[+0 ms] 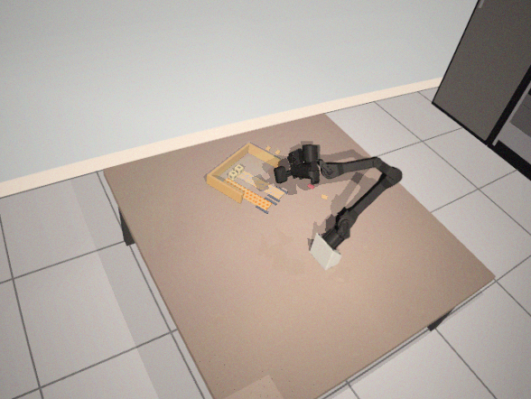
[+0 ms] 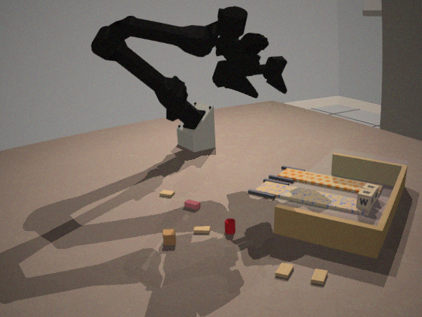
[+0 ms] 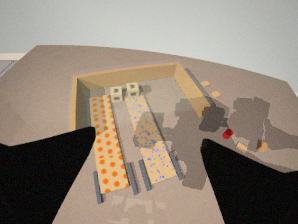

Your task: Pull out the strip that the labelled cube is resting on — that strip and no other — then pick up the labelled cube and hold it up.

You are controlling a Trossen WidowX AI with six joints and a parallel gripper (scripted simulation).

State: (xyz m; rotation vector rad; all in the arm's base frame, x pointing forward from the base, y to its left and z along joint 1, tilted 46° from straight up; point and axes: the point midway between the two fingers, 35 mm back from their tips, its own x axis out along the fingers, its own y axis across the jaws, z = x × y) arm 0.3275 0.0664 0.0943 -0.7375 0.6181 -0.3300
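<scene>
My gripper tip is now 10 cm short of the orange-dotted strip, 9 cm to the right of it and 20 cm above it. The rest, counted from my gripper tip: pink block (2 cm behind, 21 cm to the right, 20 cm below); red cylinder (11 cm ahead, 22 cm to the right, 19 cm below).
</scene>
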